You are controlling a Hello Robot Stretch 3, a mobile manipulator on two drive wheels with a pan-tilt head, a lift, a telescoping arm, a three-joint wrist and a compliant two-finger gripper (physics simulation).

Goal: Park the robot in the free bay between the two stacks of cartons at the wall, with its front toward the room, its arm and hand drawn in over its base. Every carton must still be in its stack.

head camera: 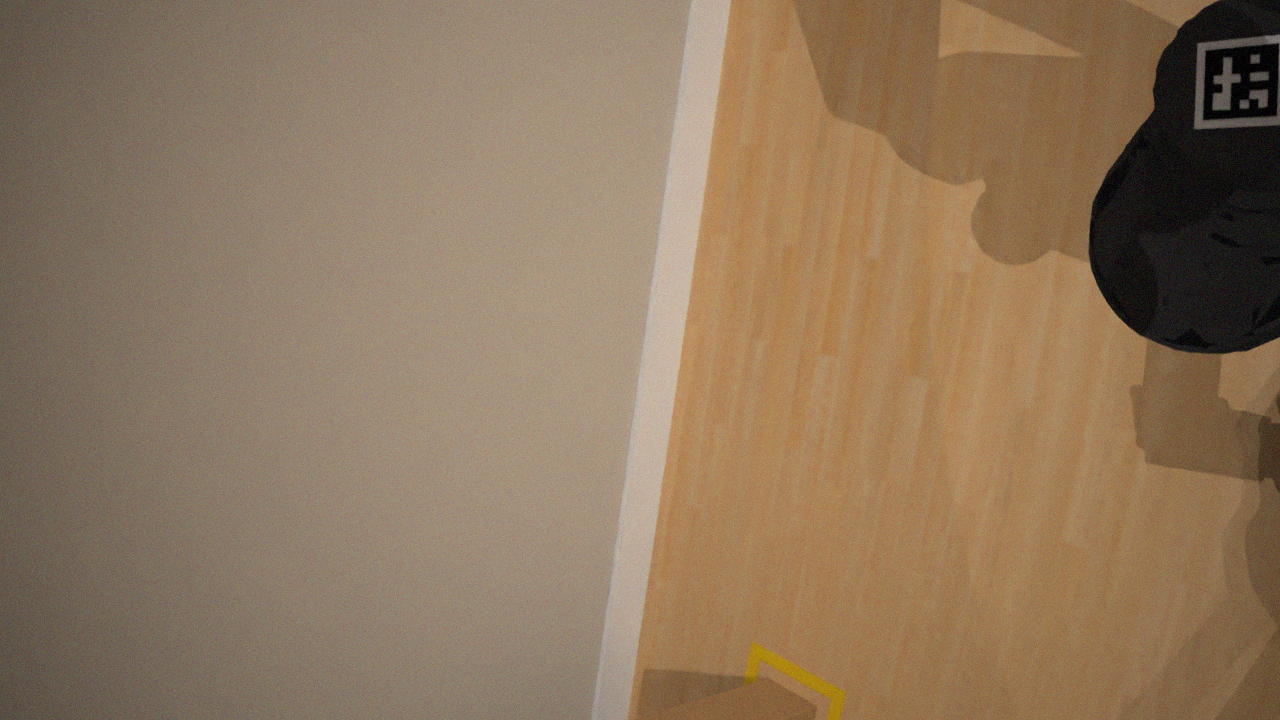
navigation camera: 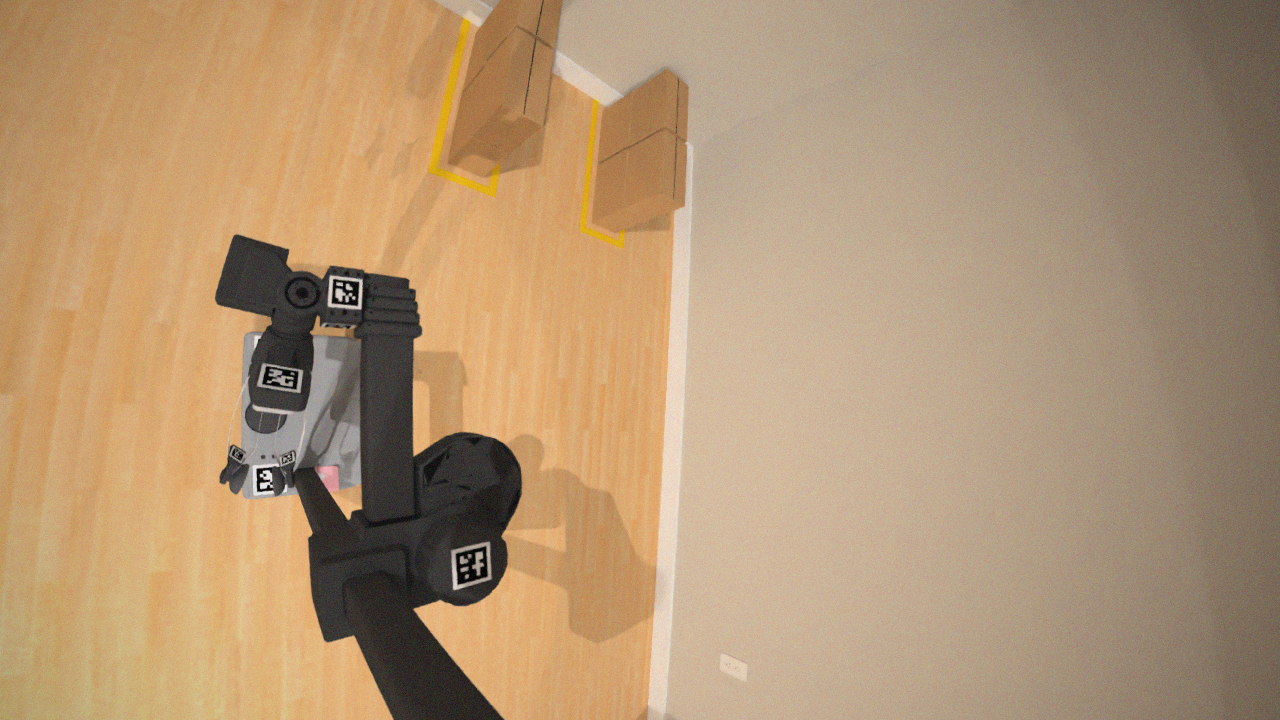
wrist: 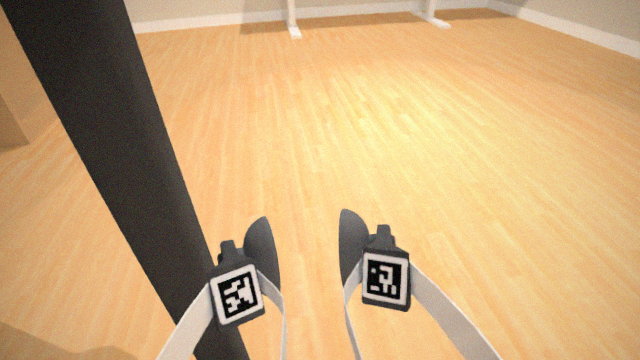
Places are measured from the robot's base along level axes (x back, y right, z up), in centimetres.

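Where they show: gripper, fingertip midpoint: [navigation camera: 256, 491].
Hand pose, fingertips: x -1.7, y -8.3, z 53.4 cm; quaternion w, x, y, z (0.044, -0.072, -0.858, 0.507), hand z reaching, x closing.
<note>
After its pixels a point has its place.
Two carton stacks stand at the wall in the navigation view: the left stack [navigation camera: 505, 89] {x 42.0, y 77.9, z 36.0 cm} and the right stack [navigation camera: 637, 165] {x 99.5, y 82.6, z 23.5 cm}, both upright, each partly edged by yellow floor tape. Bare floor [navigation camera: 559, 152] {x 82.4, y 91.4, z 0.0 cm} shows between them. A corner of one carton [head camera: 760, 702] {x 103.5, y 66.7, z 8.5 cm} shows at the bottom of the head view. My gripper [navigation camera: 259, 480] {x -1.7, y -8.3, z 53.4 cm} [wrist: 306, 240] {x -1.7, y -8.3, z 53.4 cm} is open and empty, folded back over the grey base [navigation camera: 335, 385] {x 12.8, y 6.0, z 16.0 cm}. The arm [navigation camera: 387, 420] {x 10.2, y 2.0, z 77.2 cm} is short, with the wrist bend beyond the base's edge. The robot stands off from both stacks, outside the bay.
The wall [head camera: 340, 358] {x 140.3, y 11.2, z 70.1 cm} [navigation camera: 895, 402] {x 139.0, y -1.4, z 91.5 cm} and its white baseboard [head camera: 662, 313] {x 138.0, y 1.5, z 6.4 cm} [navigation camera: 673, 402] {x 137.6, y -1.8, z 4.3 cm} run alongside the robot. Yellow tape [head camera: 799, 669] [navigation camera: 443, 116] marks the floor by a stack. The dark mast [wrist: 125, 150] crosses the wrist view; white legs [wrist: 295, 31] stand at the far wall.
</note>
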